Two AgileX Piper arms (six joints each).
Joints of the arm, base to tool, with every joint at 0 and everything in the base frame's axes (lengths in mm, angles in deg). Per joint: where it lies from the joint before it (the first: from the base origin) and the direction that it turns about. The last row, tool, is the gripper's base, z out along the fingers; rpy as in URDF.
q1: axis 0 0 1 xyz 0.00 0.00 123.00
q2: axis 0 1 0 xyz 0.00 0.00 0.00
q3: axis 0 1 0 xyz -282.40 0.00 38.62
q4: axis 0.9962 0 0.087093 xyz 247.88 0.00 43.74
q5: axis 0 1 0 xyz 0.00 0.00 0.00
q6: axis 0.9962 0 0.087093 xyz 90.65 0.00 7.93
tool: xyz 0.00 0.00 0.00 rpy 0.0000 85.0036 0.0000
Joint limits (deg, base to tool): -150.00..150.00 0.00..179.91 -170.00..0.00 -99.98..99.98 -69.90..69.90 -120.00..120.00
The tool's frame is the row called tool.
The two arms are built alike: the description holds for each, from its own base.
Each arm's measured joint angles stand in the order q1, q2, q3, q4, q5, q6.
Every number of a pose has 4 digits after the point. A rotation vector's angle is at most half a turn.
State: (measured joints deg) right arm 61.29 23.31 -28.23 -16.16 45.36 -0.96; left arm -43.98 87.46 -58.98 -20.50 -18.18 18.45
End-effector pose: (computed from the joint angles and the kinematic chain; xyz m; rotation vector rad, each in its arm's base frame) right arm 0.0508 0.0552 0.2848 -1.2082 1.8011 0.2758; left arm 0.2621 -0.2391 0.3170 0.5451 1.6168 -0.4981
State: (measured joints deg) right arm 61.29 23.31 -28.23 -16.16 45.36 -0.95; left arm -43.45 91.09 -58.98 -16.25 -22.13 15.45
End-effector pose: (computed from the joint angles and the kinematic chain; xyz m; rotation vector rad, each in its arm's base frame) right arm 0.0508 0.0552 0.2848 -1.2080 1.8012 0.2759; left arm 0.2732 -0.2456 0.3008 0.5559 1.5999 -0.4786
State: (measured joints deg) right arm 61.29 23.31 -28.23 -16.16 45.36 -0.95; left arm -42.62 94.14 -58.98 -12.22 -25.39 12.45
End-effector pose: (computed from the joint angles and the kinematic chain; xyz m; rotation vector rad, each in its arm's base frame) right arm 0.0508 0.0552 0.2848 -1.2080 1.8012 0.2759; left arm 0.2830 -0.2492 0.2866 0.5656 1.5861 -0.4687
